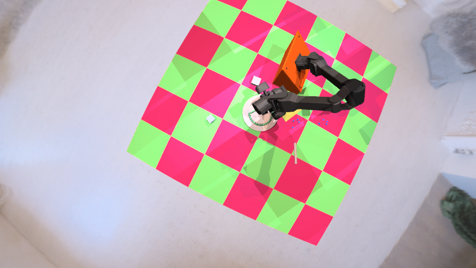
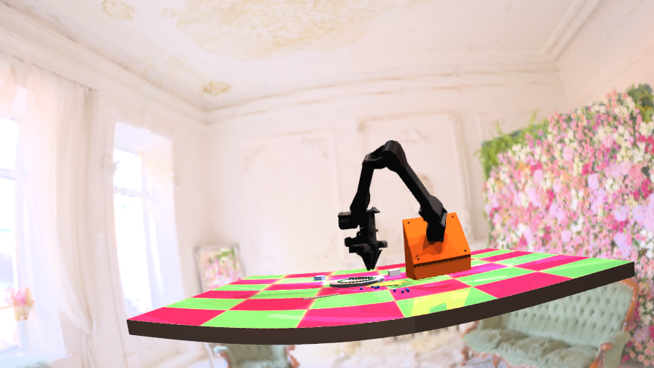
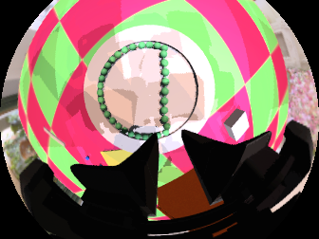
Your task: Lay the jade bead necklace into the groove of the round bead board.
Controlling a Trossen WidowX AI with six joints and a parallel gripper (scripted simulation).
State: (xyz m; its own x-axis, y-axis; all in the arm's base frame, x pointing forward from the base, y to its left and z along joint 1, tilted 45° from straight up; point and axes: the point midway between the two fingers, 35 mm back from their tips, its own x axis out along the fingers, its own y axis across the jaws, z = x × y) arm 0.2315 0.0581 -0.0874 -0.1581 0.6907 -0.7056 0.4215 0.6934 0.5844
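Now: gripper tip 5 cm short of the round bead board and 4 cm above it. Also, from my gripper tip: pale blue cube (23 cm ahead, 22 cm to the right, 4 cm below); then white cube (12 cm to the right, 8 cm behind, 3 cm below); then yellow patch (12 cm to the left, 6 cm behind, 4 cm below).
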